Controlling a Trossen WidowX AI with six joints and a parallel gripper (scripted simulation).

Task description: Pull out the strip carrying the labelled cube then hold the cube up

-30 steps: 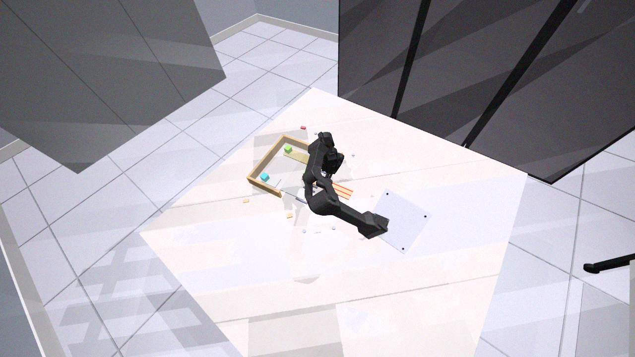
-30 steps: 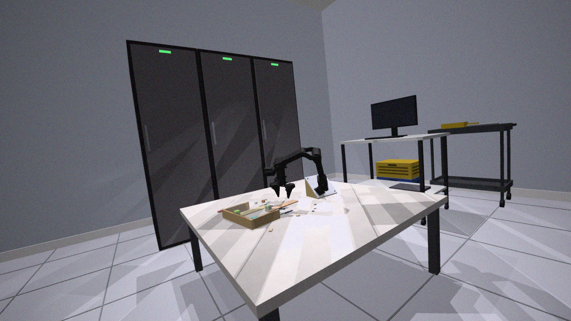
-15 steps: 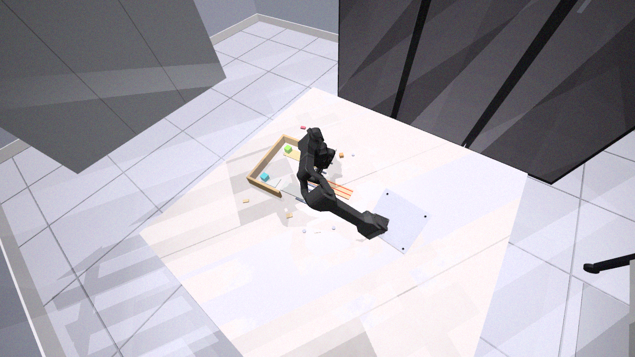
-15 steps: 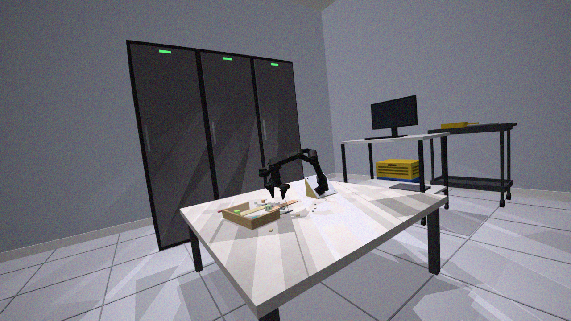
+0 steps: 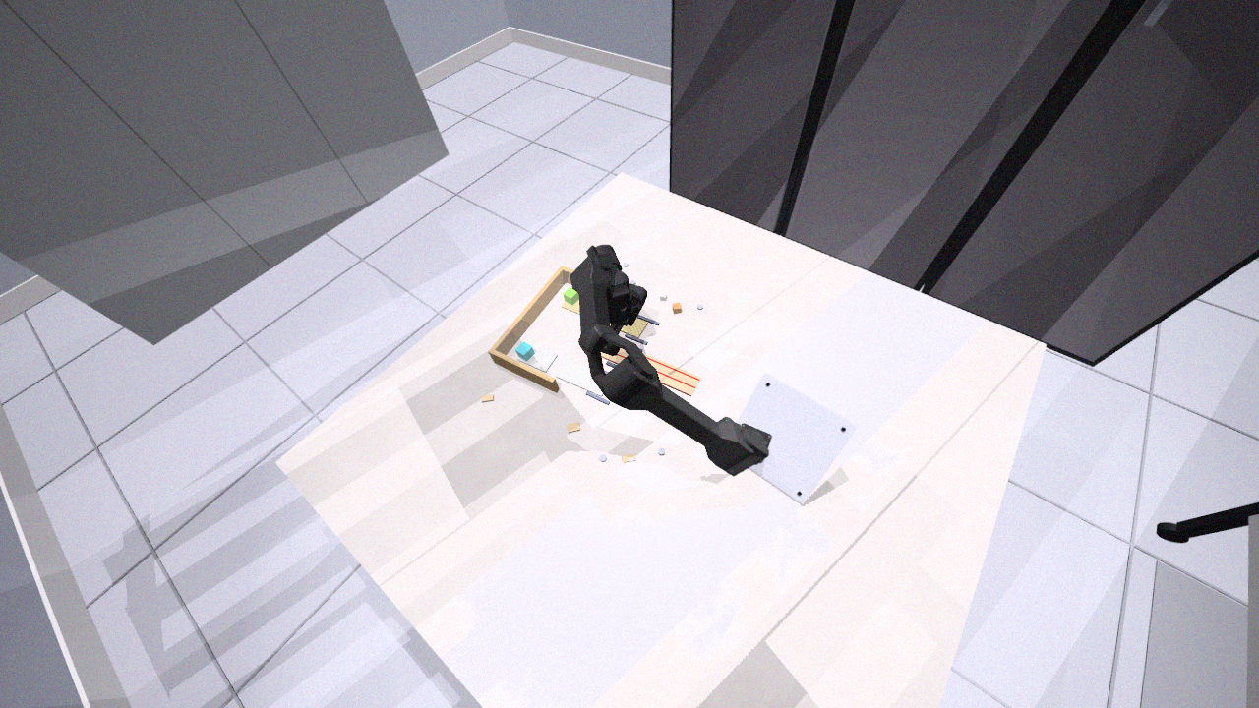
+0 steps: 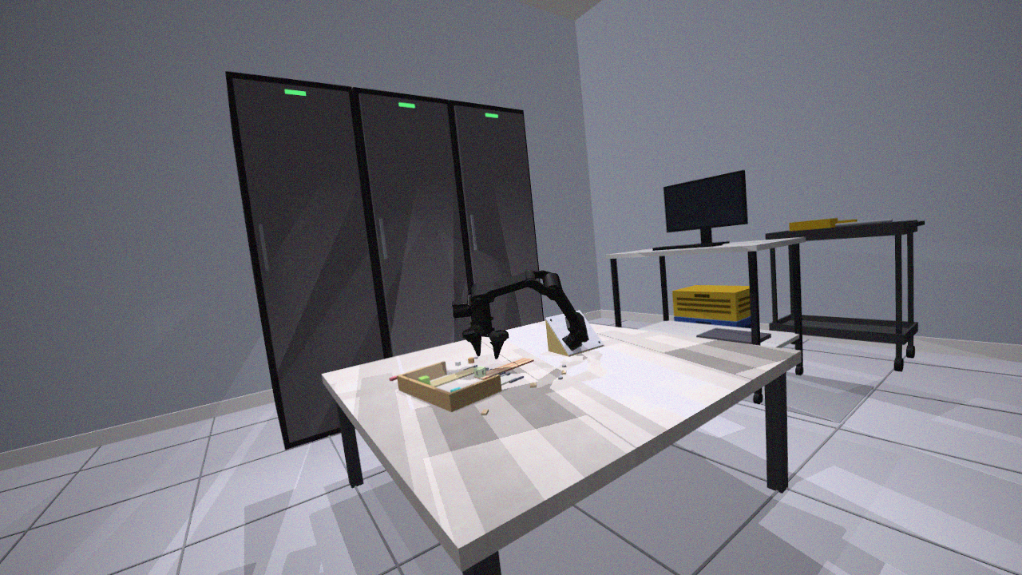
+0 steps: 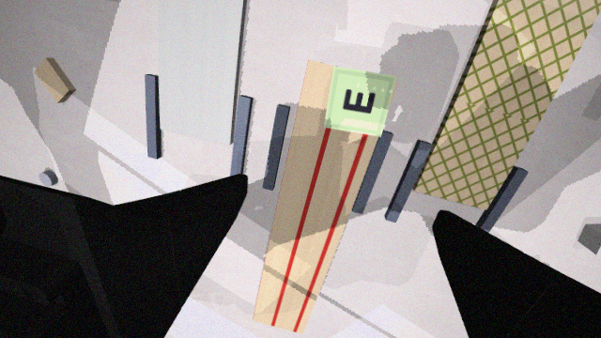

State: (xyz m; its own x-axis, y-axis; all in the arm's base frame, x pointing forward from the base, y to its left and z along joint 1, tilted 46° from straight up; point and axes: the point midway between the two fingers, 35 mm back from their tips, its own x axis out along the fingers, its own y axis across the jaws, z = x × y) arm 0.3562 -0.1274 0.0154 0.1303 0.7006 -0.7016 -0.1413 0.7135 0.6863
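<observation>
Now: the green labelled cube 40 mm below my gripper tip and 40 mm ahead of it.
</observation>
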